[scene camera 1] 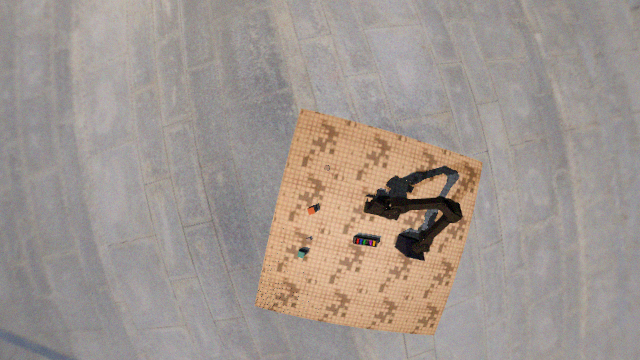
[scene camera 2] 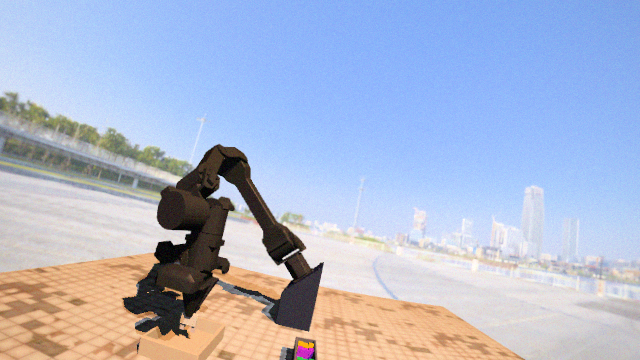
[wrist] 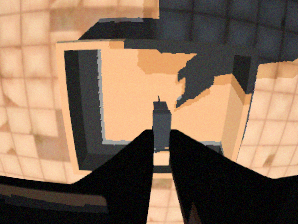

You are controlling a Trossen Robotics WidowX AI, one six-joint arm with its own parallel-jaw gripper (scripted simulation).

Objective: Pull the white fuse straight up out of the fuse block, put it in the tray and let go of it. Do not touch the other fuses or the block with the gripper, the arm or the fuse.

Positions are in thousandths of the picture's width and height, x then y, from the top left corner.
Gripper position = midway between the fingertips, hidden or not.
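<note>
My gripper (scene camera 2: 298, 876) (wrist: 539, 614) is holding a white fuse, and you'd see the gripper in scene camera 2 and in the wrist view. There's a brown tray (wrist: 361, 386) here too.
</note>
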